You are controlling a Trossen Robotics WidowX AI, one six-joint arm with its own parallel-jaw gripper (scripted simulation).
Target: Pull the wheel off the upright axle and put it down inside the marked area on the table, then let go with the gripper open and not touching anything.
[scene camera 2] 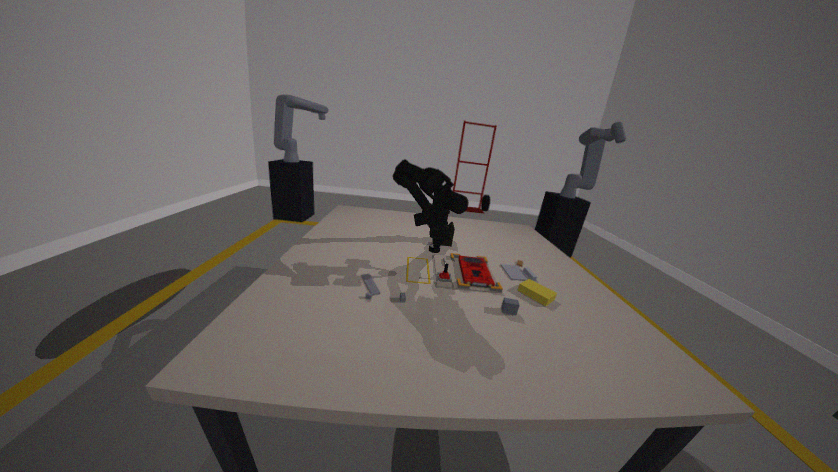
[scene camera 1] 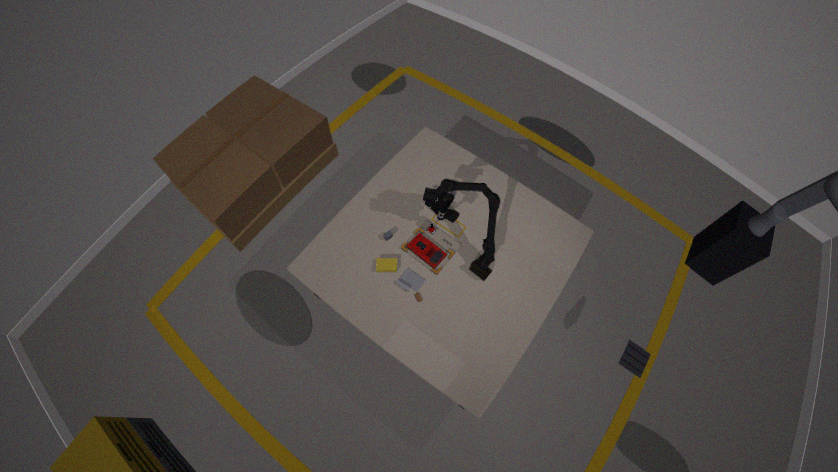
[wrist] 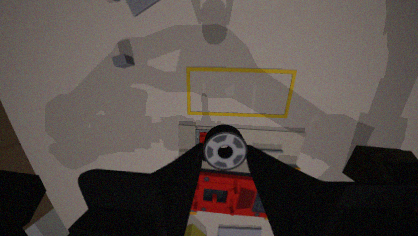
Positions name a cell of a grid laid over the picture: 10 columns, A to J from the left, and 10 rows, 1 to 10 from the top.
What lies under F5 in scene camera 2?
My gripper.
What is my gripper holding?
A wheel.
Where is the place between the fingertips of my gripper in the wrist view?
At F7
